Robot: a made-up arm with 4 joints.
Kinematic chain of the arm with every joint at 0, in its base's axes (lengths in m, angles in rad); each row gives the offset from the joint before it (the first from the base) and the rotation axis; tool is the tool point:
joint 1: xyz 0 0 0.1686 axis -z
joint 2: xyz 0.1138 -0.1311 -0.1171 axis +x
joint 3: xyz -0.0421 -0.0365 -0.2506 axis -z
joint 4: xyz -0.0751 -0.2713 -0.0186 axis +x
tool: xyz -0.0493 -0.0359 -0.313
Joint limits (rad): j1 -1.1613..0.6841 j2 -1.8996..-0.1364 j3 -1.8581..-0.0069 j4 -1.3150..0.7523
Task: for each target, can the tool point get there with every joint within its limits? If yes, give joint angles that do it. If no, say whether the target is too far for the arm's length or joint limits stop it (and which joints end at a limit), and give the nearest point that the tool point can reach.
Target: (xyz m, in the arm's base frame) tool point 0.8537 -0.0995 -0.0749
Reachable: yes | joints -0.8786 -0.5407 -0.9978 -0.9866
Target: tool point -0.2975 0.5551 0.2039
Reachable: no: joint limits stop it (at a limit: joint 1, joint 2, joint 3, joint 4) | nearest point 0.4161 0.5457 -0.2605 | short by 0.851 m
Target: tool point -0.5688 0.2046 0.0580
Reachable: no: joint limits stop it (at a limit: joint 1, joint 3, joint 4) | nearest point -0.4606 -0.4823 0.1012 | short by 0.697 m
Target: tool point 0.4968 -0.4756 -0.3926
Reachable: yes | joints -0.3210 -0.3323 -1.0926 -0.1240
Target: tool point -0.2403 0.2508 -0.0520
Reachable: no: joint limits stop it (at a limit: joint 1, joint 2, joint 3, joint 4) | nearest point -0.2439 -0.2166 -0.4495 | short by 0.614 m
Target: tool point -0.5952 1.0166 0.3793
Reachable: no: too far | nearest point 0.4535 0.3413 0.5861 | short by 1.264 m
